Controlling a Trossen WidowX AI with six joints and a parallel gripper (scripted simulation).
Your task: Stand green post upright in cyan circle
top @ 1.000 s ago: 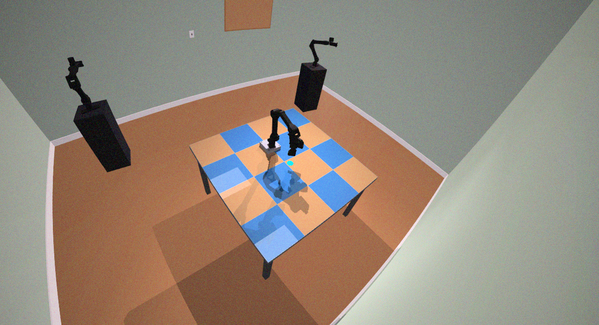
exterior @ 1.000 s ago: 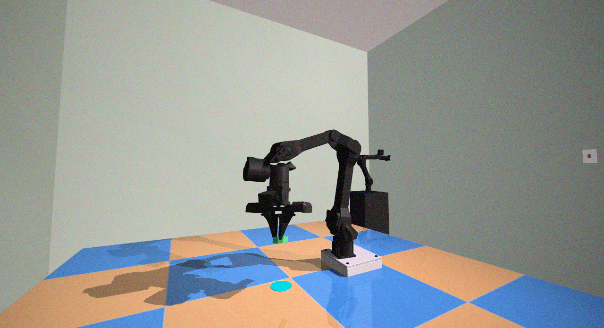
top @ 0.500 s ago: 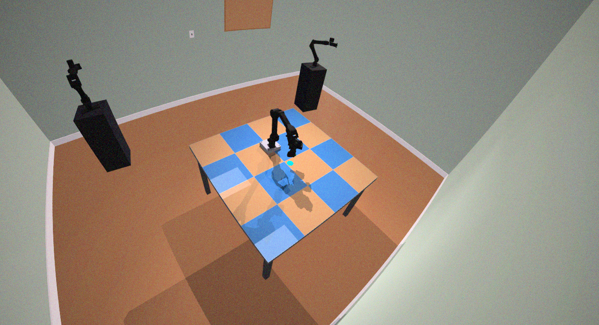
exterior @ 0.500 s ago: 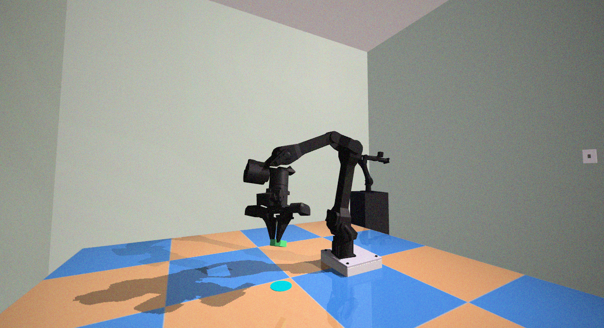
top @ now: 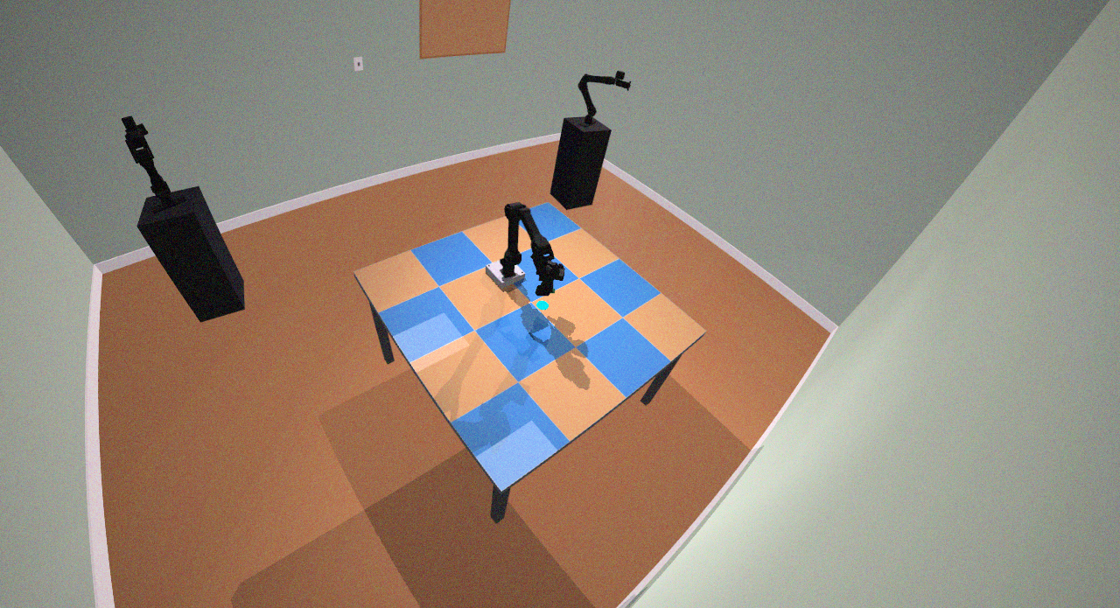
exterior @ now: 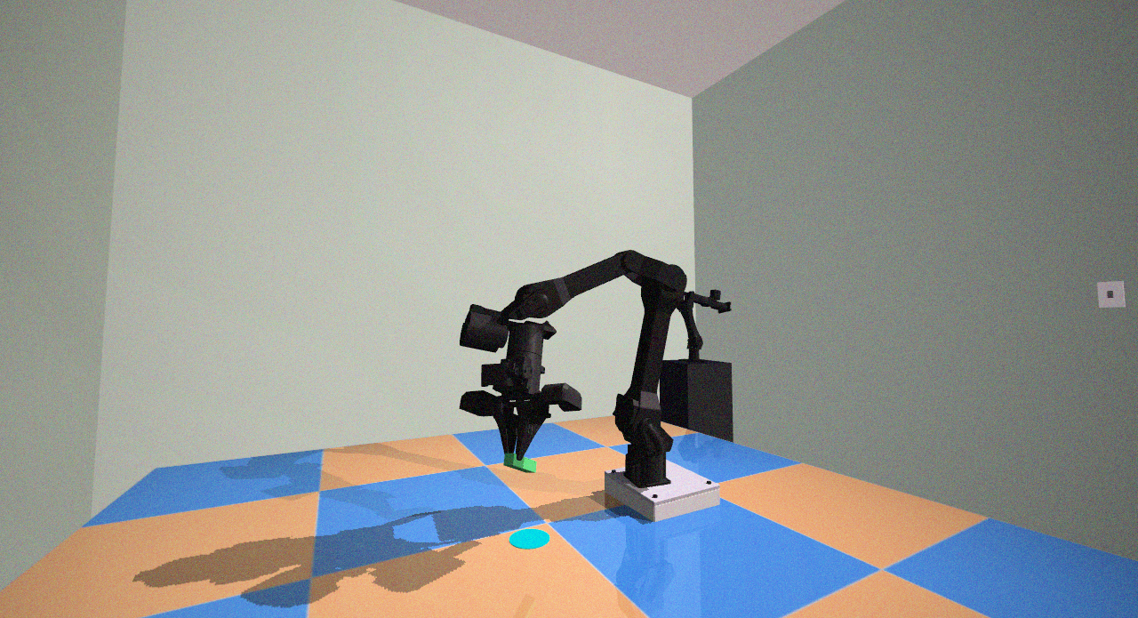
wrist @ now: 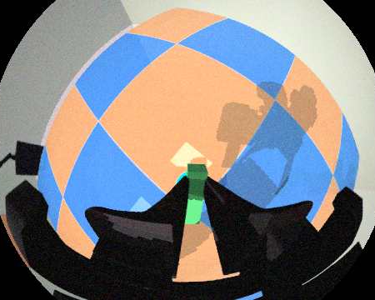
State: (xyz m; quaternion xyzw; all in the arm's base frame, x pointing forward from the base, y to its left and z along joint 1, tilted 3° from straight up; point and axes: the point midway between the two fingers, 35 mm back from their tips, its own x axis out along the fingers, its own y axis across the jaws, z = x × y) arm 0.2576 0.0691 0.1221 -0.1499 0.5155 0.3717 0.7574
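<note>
Right now the cyan circle is 12 cm below my gripper tip, 3 cm behind it and 2 cm to the right of it. Also, from my gripper tip: green post 1 cm to the right, 1 cm below, 1 cm behind.
</note>
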